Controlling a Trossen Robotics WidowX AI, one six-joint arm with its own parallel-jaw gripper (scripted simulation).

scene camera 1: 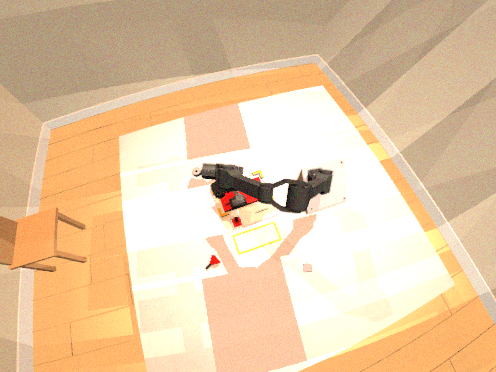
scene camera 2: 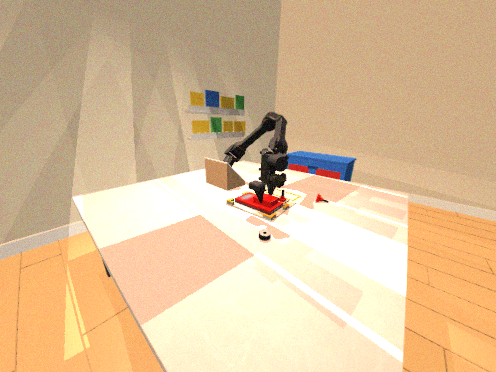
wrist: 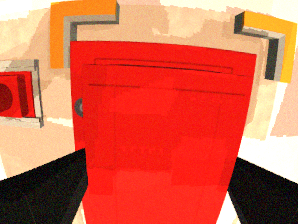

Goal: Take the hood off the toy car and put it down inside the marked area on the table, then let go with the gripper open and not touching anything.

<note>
I see my gripper [wrist: 159,159] and a red hood [wrist: 155,137].
</note>
